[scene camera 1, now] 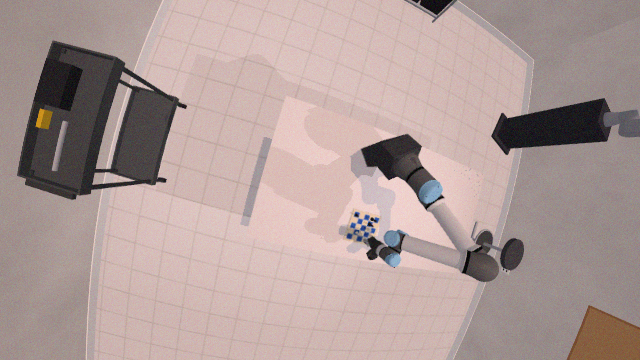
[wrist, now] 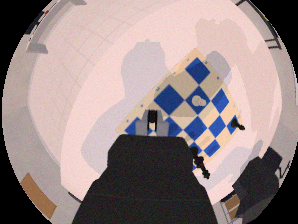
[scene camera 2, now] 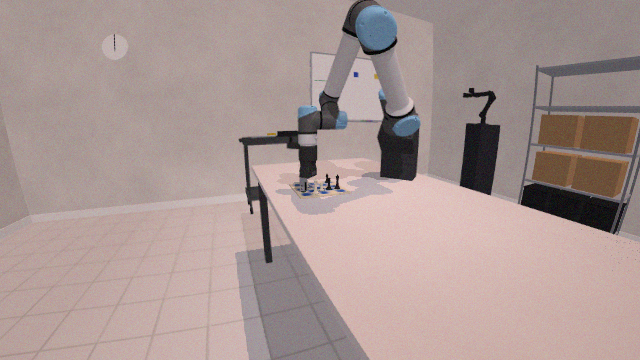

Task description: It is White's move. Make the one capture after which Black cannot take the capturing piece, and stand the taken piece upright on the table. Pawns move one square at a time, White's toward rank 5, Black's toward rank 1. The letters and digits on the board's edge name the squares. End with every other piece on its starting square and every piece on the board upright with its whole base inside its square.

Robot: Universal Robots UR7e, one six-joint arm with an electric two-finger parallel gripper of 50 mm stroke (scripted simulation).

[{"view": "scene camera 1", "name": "chessboard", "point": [360, 224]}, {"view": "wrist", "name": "my gripper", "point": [152, 116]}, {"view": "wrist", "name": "chessboard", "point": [208, 128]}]
